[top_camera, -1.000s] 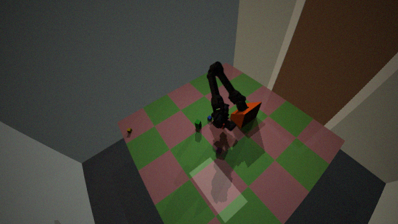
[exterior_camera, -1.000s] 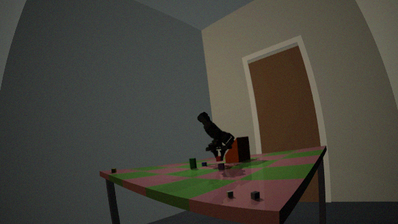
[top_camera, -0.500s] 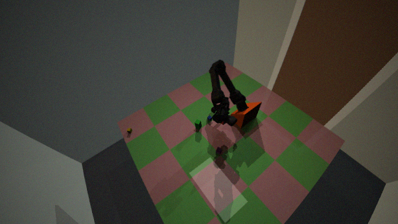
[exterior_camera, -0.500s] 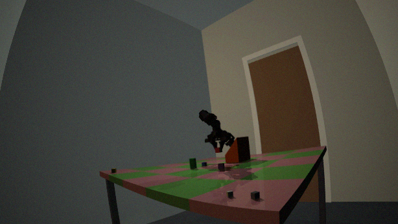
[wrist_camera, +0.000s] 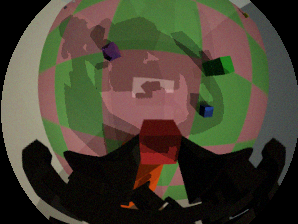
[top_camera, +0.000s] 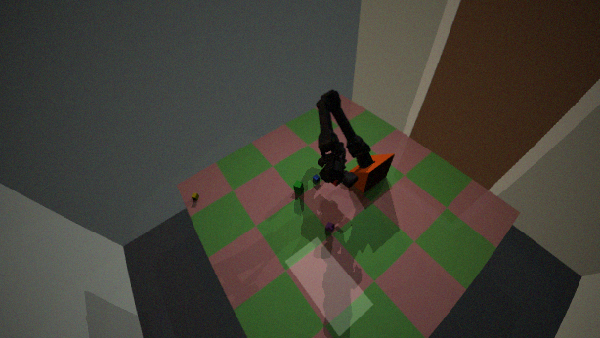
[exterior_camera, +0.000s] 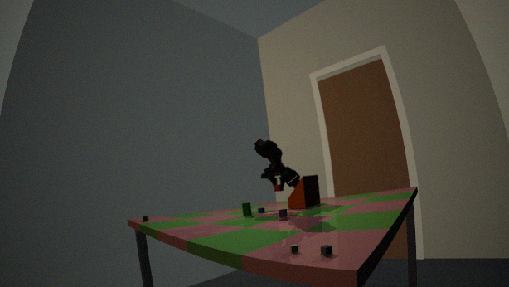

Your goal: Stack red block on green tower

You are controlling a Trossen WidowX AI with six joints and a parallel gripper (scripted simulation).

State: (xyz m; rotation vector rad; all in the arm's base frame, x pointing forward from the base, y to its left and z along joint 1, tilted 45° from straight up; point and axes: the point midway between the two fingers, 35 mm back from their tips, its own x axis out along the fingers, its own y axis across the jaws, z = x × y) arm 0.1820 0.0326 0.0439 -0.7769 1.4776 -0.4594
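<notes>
The blue cube lies 30 mm ahead of my gripper tip, 130 mm to the right of it and 110 mm below it. Also, from my gripper tip: red block (10 mm above); yellow cube (630 mm ahead, 400 mm to the right, 110 mm below); purple cube (130 mm ahead, 130 mm to the left, 110 mm below).
</notes>
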